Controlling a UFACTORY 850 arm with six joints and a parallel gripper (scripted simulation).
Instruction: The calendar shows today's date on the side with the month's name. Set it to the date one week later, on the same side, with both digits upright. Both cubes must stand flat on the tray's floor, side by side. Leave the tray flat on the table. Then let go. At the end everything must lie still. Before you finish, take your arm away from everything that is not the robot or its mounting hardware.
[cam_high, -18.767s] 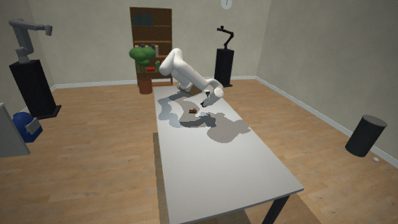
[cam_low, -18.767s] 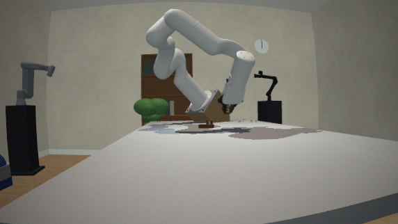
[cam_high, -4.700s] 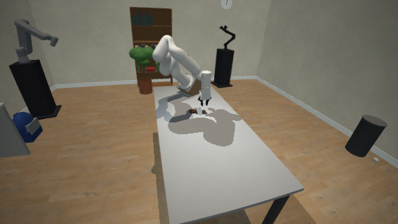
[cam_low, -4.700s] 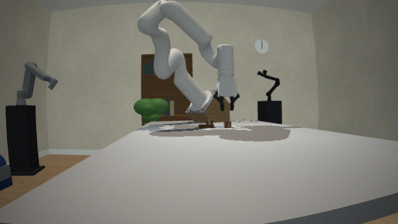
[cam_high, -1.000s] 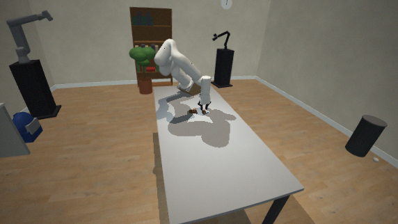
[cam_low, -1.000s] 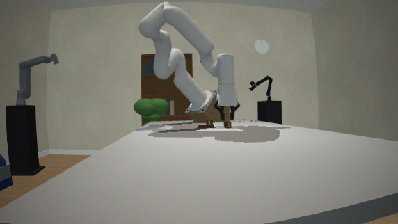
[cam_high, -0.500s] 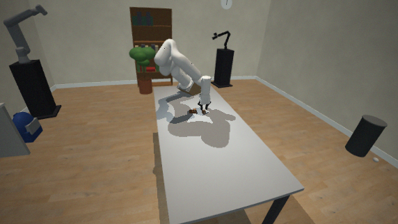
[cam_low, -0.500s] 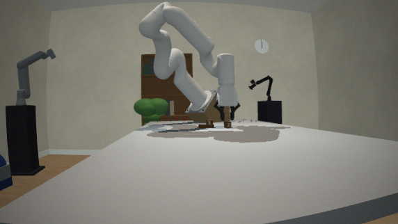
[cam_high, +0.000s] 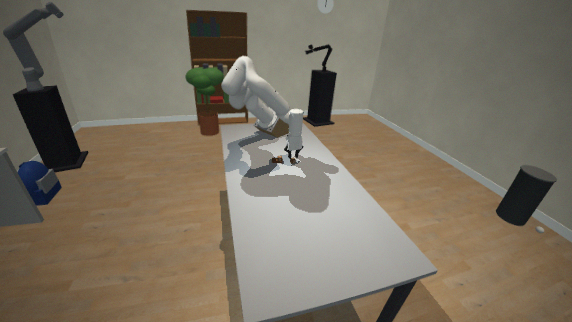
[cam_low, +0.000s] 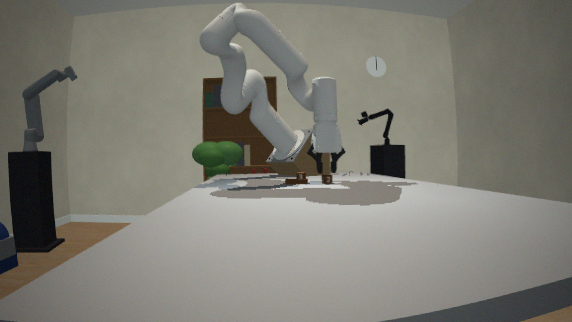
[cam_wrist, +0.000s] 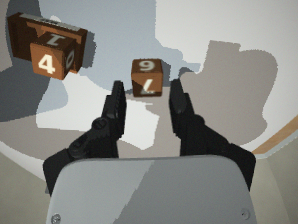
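The brown cube lies 4 cm below my hand. From my hand the other things lie so: tray 5 cm behind, 10 cm to the right, 5 cm below.
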